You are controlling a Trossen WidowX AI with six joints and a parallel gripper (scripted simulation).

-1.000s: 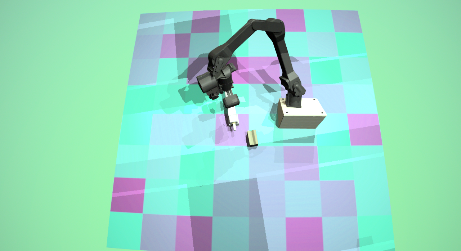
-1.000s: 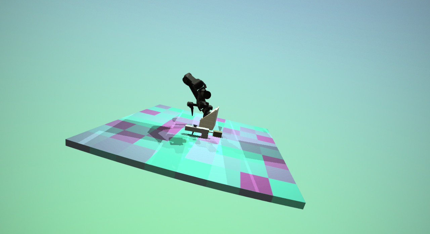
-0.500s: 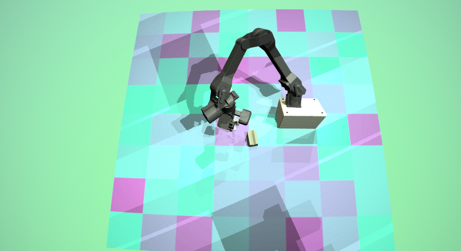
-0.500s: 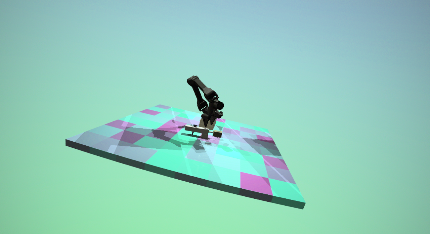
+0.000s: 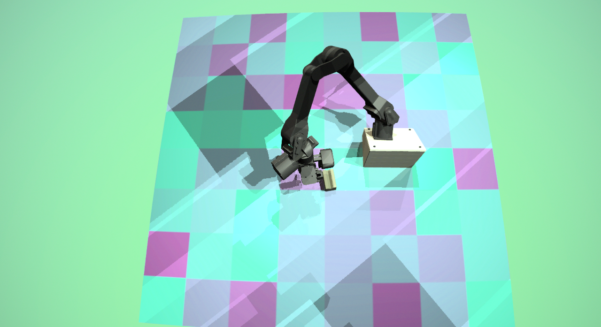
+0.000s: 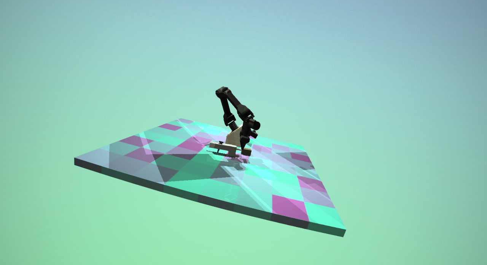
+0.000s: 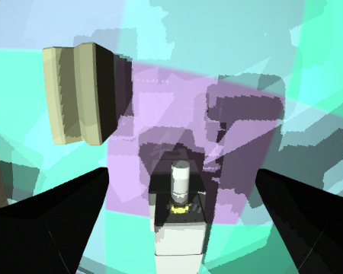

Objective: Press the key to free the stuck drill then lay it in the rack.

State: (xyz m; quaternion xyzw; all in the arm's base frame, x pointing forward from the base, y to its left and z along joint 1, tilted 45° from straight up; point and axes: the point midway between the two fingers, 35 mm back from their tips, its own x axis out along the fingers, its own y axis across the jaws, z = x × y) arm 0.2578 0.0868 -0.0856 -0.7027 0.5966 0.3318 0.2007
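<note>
Now: the drill 6 cm to the right of my gripper tip, 2 cm below it and 1 cm ahead of it. From my gripper tip the other things lie so: grey fixture (12 cm to the right, 3 cm below, 3 cm ahead); then olive rack (8 cm behind, 5 cm below, 2 cm to the left).
</note>
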